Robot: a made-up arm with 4 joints. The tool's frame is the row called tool.
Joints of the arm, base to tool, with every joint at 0 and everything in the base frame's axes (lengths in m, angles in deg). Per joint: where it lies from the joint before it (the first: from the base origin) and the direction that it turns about. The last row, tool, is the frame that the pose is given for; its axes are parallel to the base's.
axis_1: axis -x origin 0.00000 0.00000 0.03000
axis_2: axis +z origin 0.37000 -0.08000 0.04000
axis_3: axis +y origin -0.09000 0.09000 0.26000
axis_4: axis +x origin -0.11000 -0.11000 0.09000
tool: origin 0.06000 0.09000 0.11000
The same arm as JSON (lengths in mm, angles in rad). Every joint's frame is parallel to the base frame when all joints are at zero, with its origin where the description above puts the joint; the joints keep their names.
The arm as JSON. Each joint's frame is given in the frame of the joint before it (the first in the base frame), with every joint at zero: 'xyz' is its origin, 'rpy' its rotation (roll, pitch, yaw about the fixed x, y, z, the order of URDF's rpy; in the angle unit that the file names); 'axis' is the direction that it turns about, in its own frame. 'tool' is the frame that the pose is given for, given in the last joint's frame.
{"units": {"length": "mm", "angle": "rad"}, "joints": [
  {"name": "axis_1", "type": "revolute", "origin": {"xyz": [0.0, 0.0, 30.0], "rpy": [0.0, 0.0, 0.0]}, "axis": "-x"},
  {"name": "axis_2", "type": "revolute", "origin": {"xyz": [370.0, -80.0, 40.0], "rpy": [0.0, 0.0, 0.0]}, "axis": "+z"},
  {"name": "axis_3", "type": "revolute", "origin": {"xyz": [-90.0, 90.0, 260.0], "rpy": [0.0, 0.0, 0.0]}, "axis": "+y"},
  {"name": "axis_4", "type": "revolute", "origin": {"xyz": [-110.0, -110.0, 90.0], "rpy": [0.0, 0.0, 0.0]}, "axis": "+x"}
], "tool": {"origin": {"xyz": [60.0, 90.0, 110.0], "rpy": [0.0, 0.0, 0.0]}}}

